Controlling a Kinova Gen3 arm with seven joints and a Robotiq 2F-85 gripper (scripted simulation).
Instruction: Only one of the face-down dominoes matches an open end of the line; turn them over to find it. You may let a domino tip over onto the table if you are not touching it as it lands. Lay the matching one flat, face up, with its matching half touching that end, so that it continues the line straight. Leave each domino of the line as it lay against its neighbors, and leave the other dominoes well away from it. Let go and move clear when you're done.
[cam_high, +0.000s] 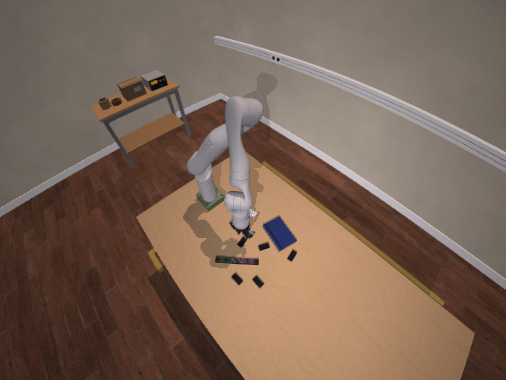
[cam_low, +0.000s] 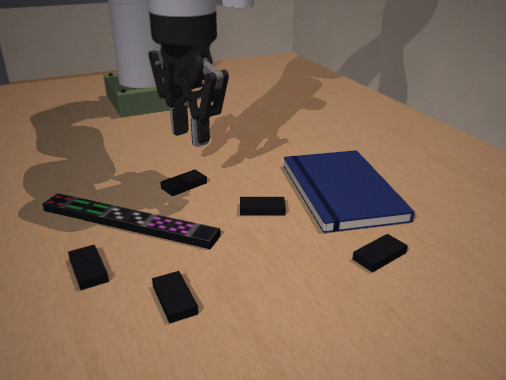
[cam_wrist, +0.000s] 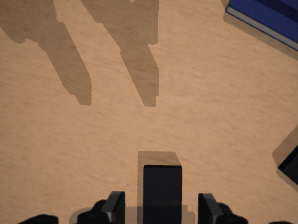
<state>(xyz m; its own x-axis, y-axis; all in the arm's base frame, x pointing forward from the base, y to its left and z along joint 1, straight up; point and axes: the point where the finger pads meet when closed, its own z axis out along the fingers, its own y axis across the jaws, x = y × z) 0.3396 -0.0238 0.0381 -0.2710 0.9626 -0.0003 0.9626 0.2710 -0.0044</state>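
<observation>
The purple domino is 8 cm below my hand and 1 cm to the right of it. Also, from my hand: blue book 17 cm to the left, 10 cm ahead, 7 cm below.
</observation>
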